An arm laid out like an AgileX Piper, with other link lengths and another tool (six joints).
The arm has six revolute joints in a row. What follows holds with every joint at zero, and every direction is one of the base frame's.
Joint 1 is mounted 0.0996 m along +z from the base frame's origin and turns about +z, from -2.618 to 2.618 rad.
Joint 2 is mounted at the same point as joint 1 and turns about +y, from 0 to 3.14 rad.
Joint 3 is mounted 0.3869 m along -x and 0.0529 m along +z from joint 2 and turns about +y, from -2.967 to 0 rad.
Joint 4 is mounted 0.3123 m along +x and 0.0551 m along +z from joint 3 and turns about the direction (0.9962, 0, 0.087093), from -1.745 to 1.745 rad.
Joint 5 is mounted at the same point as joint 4 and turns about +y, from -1.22 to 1.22 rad.
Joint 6 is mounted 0.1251 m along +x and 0.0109 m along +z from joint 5 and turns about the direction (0.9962, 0, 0.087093), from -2.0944 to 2.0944 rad.
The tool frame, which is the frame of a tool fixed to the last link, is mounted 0.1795 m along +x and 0.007 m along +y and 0.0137 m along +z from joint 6; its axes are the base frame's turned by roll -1.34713, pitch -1.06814 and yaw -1.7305 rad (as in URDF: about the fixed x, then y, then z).
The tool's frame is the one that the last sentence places.
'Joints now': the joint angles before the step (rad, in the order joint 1, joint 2, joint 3, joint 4, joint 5, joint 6). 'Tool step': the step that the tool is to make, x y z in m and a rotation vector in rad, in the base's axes. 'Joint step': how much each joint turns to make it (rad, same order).
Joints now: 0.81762 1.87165 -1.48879 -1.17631 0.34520 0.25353
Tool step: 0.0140 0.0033 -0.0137 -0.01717 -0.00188 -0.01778
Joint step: -0.00335 0.04583 -0.03260 -0.03108 0.01569 0.02434
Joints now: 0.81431 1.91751 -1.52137 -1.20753 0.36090 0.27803
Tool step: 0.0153 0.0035 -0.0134 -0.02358 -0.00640 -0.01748
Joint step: -0.00298 0.05018 -0.04137 -0.02381 0.02033 0.00905
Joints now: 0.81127 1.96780 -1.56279 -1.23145 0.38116 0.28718
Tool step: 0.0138 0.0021 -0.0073 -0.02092 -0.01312 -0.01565
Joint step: -0.00280 0.04069 -0.04075 -0.02001 0.02062 0.00140
